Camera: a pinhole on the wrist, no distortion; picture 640 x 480 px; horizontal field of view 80.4 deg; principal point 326.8 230.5 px. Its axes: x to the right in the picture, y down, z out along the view. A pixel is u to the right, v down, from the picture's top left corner.
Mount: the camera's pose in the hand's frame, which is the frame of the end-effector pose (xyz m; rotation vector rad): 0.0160 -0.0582 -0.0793 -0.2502 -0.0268 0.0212
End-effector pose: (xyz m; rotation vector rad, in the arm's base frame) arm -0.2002 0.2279 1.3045 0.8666 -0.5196 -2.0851
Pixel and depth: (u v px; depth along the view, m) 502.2 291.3 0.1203
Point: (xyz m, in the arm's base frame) -0.2593 0.1807 1.2952
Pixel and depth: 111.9 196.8 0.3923
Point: -0.3257 0.4219 1.5982
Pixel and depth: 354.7 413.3 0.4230
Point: -0.2914 0.0753 1.6332
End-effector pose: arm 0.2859 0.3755 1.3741 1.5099 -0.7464 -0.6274
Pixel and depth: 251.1 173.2 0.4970
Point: -0.0944 0.1815 1.3276
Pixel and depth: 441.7 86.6 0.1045
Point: 0.2962 0.3208 1.3039
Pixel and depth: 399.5 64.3 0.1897
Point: 0.2286 0.2589 1.2761
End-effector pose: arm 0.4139 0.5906 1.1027 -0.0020 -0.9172 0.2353
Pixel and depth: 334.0 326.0 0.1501
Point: 0.3742 0.6031 1.1466
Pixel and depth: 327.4 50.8 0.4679
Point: 0.1124 0.3963 1.3858
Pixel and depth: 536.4 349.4 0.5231
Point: 0.2246 0.8413 1.5443
